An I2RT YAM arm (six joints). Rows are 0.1 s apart.
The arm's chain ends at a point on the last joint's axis. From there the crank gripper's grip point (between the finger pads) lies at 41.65 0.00 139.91 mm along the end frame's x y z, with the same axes.
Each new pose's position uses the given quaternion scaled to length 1; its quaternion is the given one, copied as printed.
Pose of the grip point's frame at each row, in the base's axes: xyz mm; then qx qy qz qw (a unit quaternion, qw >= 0):
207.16, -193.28, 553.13, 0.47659, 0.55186, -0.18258, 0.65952
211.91, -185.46, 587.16, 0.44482, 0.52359, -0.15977, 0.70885
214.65, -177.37, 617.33, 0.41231, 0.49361, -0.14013, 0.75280
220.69, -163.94, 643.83, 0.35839, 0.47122, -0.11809, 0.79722
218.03, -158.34, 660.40, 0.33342, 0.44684, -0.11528, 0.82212
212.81, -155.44, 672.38, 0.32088, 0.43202, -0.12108, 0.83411
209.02, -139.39, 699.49, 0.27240, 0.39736, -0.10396, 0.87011
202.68, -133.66, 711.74, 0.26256, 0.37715, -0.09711, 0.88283
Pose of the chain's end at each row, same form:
116.16, -89.01, 599.57, 0.47659, 0.55186, -0.18258, 0.65952
111.26, -83.79, 616.16, 0.44482, 0.52359, -0.15977, 0.70885
107.12, -79.33, 628.93, 0.41231, 0.49361, -0.14013, 0.75280
105.42, -74.65, 636.81, 0.35839, 0.47122, -0.11809, 0.79722
102.08, -71.74, 641.27, 0.33342, 0.44684, -0.11528, 0.82212
97.97, -69.04, 646.76, 0.32088, 0.43202, -0.12108, 0.83411
92.60, -62.99, 655.69, 0.27240, 0.39736, -0.10396, 0.87011
87.63, -59.66, 660.78, 0.26256, 0.37715, -0.09711, 0.88283

